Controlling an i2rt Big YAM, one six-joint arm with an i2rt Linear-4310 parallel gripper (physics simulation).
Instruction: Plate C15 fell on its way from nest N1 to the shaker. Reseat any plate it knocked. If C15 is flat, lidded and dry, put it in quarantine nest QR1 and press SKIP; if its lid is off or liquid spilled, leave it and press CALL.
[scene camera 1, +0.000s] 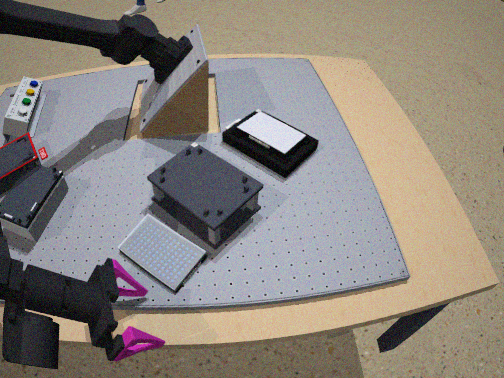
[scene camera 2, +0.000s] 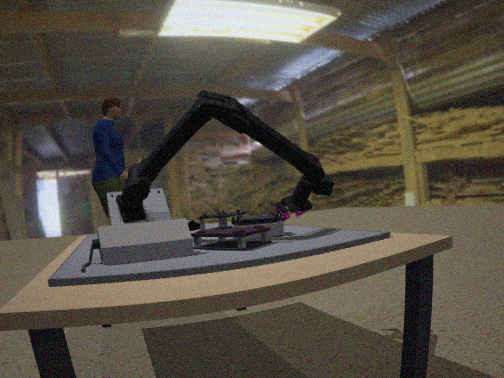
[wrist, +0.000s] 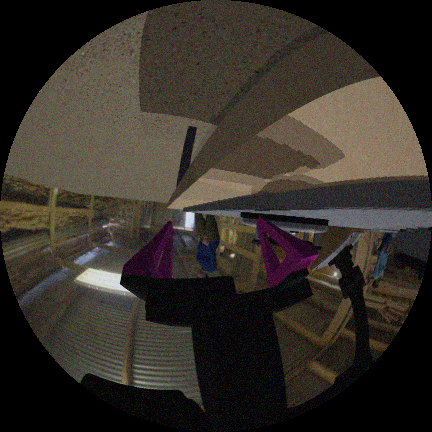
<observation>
My gripper (scene camera 1: 154, 317): 54 cm from the lens. A flat grey plate (scene camera 1: 162, 252): 58 cm from the lens.
</observation>
